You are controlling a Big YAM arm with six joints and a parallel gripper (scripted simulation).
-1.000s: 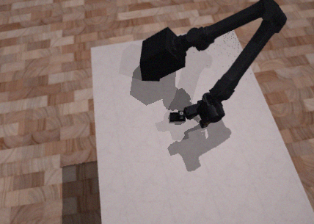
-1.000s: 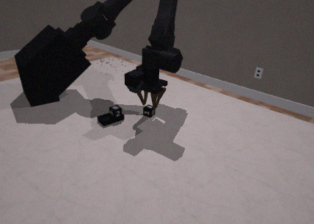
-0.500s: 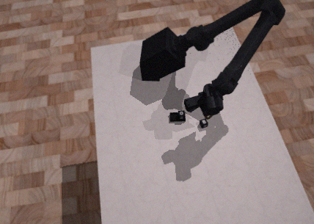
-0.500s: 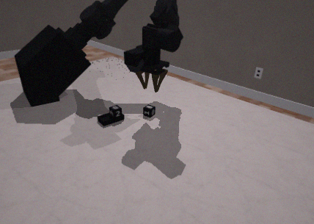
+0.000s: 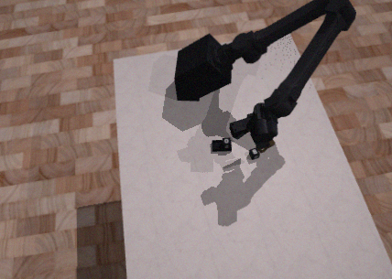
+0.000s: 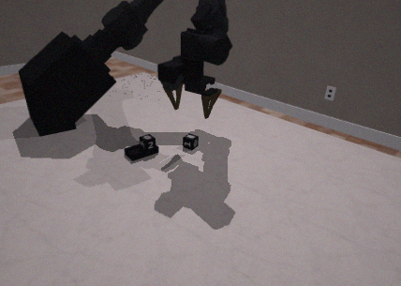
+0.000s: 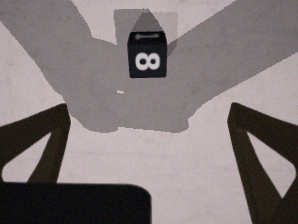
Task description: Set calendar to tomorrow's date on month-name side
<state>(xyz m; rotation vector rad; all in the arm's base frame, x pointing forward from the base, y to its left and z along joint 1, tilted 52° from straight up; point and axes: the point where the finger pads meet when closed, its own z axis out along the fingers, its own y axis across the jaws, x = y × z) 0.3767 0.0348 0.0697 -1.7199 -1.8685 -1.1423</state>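
Now: the black digit cube 9 cm below my hand. From my hand the other things lie so: black tray (12 cm to the right, 10 cm below, 6 cm behind).
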